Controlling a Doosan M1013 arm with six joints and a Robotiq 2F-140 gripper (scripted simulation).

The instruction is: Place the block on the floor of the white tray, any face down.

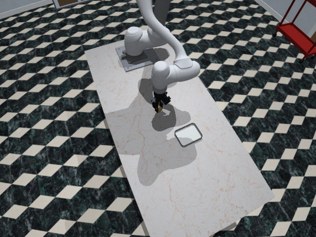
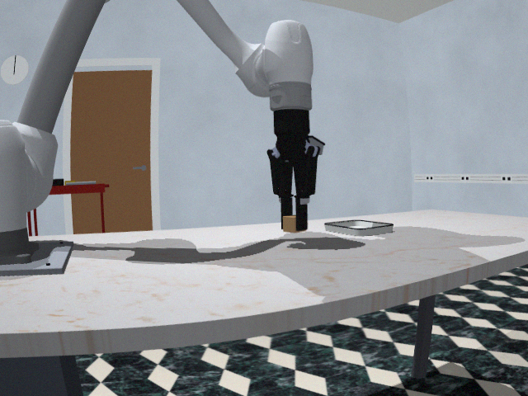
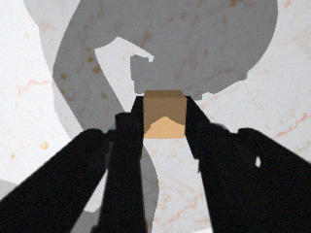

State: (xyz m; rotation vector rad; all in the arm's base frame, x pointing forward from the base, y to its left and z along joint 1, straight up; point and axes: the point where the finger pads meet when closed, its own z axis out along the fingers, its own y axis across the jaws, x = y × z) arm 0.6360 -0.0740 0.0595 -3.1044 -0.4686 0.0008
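Now: hand 260 mm short of the white tray, 110 mm to the right of it and 60 mm above it. The rest, counted from my hand: tan block 20 mm below.
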